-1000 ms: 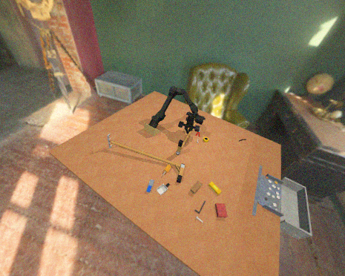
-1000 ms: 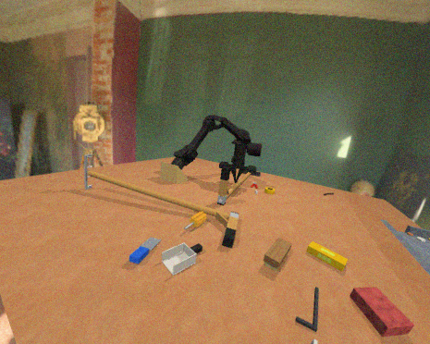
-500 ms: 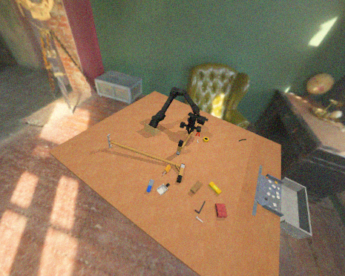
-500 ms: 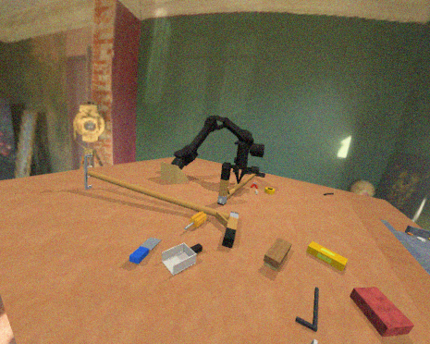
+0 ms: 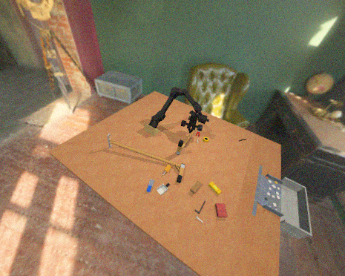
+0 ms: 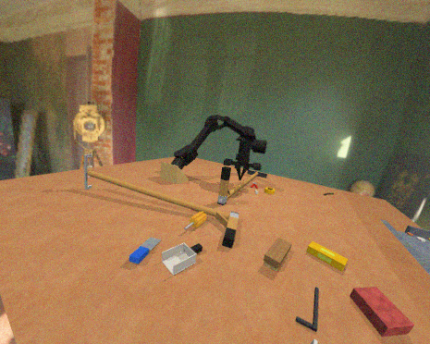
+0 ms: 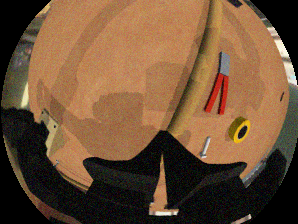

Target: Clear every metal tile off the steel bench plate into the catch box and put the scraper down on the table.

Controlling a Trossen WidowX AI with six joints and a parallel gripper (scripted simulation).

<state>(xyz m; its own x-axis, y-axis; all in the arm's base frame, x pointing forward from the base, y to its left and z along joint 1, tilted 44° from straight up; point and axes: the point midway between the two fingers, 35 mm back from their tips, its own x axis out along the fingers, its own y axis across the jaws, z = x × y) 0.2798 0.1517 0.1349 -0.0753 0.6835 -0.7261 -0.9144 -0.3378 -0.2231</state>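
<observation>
Right now my gripper tip is 1 cm short of the long scraper, 3 cm to the right of it and 3 cm below it. From my gripper tip the other things lie so: wooden block 32 cm ahead, 41 cm to the right, 2 cm below; yellow level 42 cm ahead, 33 cm to the right, 2 cm below; yellow tape roll 15 cm ahead, 6 cm to the left, 3 cm below.
</observation>
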